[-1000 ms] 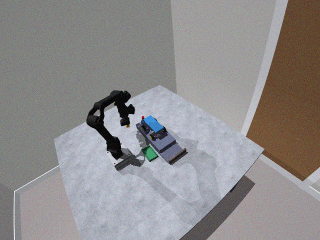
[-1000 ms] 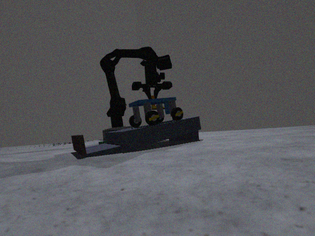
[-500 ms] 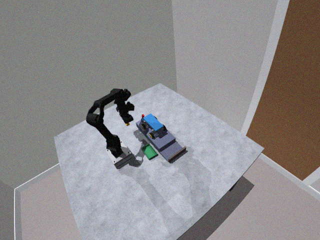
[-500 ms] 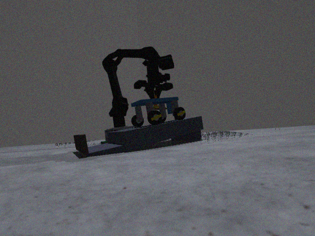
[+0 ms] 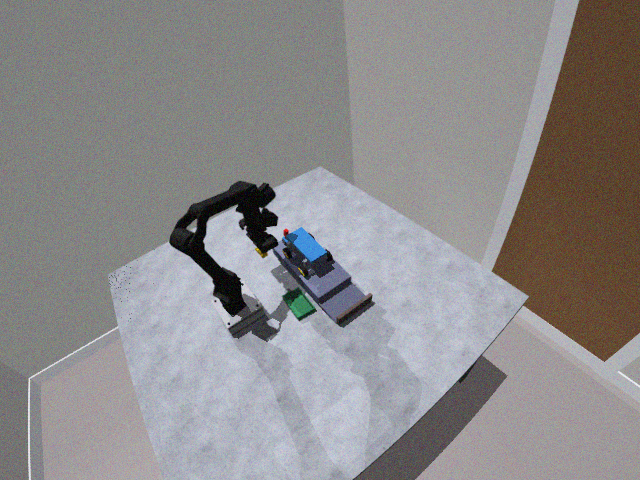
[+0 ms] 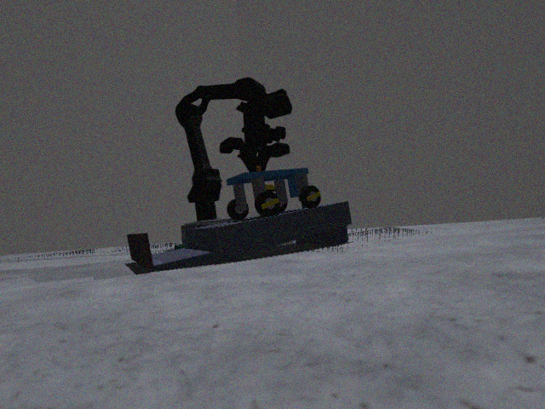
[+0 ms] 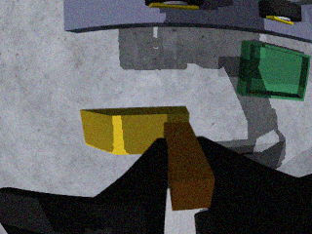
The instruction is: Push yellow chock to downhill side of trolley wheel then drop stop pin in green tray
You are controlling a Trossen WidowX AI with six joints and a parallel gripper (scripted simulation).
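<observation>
My gripper tip is 13 cm short of the red-headed stop pin, 3 cm to the right of it and 4 cm above it. The rest, counted from my gripper tip: ramp 13 cm ahead, 9 cm to the right, 12 cm below; blue-topped trolley 13 cm ahead, 8 cm to the right, 6 cm below; yellow chock 2 cm to the left, 1 cm below.
</observation>
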